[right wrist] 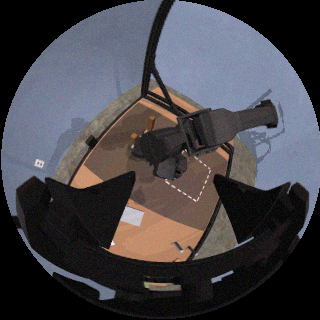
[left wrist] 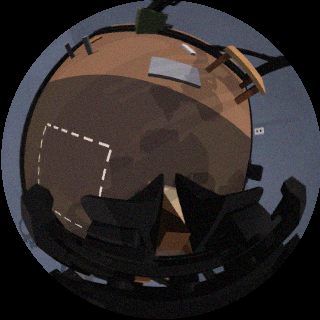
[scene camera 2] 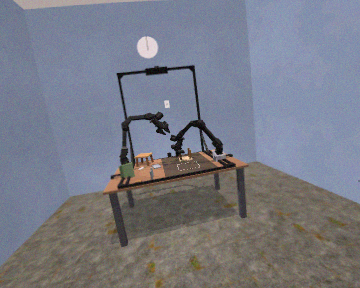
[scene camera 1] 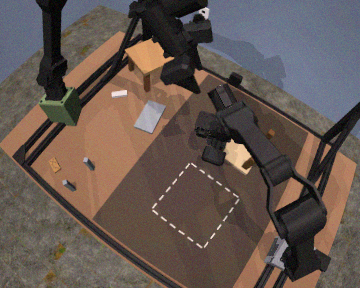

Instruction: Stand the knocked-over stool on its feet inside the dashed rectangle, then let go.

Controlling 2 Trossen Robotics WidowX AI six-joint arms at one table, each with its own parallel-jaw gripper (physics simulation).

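Pixels of known places: left gripper, between the fingertips: [right wrist: 151, 165] [left wrist: 168, 176] [scene camera 2: 176, 156] [scene camera 1: 210, 137]; right gripper, between the fingertips: [right wrist: 176, 176] [scene camera 2: 167, 133] [scene camera 1: 199, 80]; left arm's base, origin of its link: [scene camera 2: 218, 152]; right arm's base, origin of its link: [scene camera 2: 125, 164] [scene camera 1: 56, 94].
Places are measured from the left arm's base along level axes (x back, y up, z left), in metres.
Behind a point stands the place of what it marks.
The knocked-over stool [scene camera 1: 239, 159] {x -0.277, y -0.059, z -0.211 m} [scene camera 2: 185, 158] {x -0.295, y -0.059, z -0.232 m} [left wrist: 171, 195] {x -0.353, y -0.058, z -0.236 m} lies upside down on the dark mat, its pale seat down and brown legs up. It is outside the dashed rectangle [scene camera 1: 239, 198] [left wrist: 109, 146] [right wrist: 197, 201], up and to the right of it in scene camera 1. My left gripper [left wrist: 168, 176] {x -0.393, y -0.015, z -0.208 m} [scene camera 2: 177, 152] {x -0.393, y -0.015, z -0.208 m} is low over the seat and shut on one brown leg; the left arm hides part of the stool in scene camera 1. My right gripper [scene camera 1: 197, 91] {x -0.454, y 0.244, z -0.183 m} [scene camera 2: 168, 132] {x -0.454, y 0.244, z -0.183 m} is open and empty, high above the table.
An upright wooden stool [scene camera 1: 147, 56] {x -0.738, y 0.033, z -0.356 m} [scene camera 2: 145, 155] {x -0.715, y 0.033, z -0.329 m} [left wrist: 245, 67] {x -0.668, y 0.027, z -0.341 m} stands at the back. A grey plate [scene camera 1: 150, 117] {x -0.617, y -0.069, z -0.192 m} [right wrist: 132, 216] {x -0.619, y -0.069, z -0.176 m}, a white block [scene camera 1: 119, 93] {x -0.779, y -0.067, z -0.218 m}, two small grey blocks [scene camera 1: 88, 163] {x -0.670, y -0.019, z 0.072 m} [scene camera 1: 69, 185] {x -0.680, y -0.025, z 0.163 m} and a green box [scene camera 1: 61, 106] {x -0.847, y 0.049, z -0.018 m} are left of the mat in scene camera 1.
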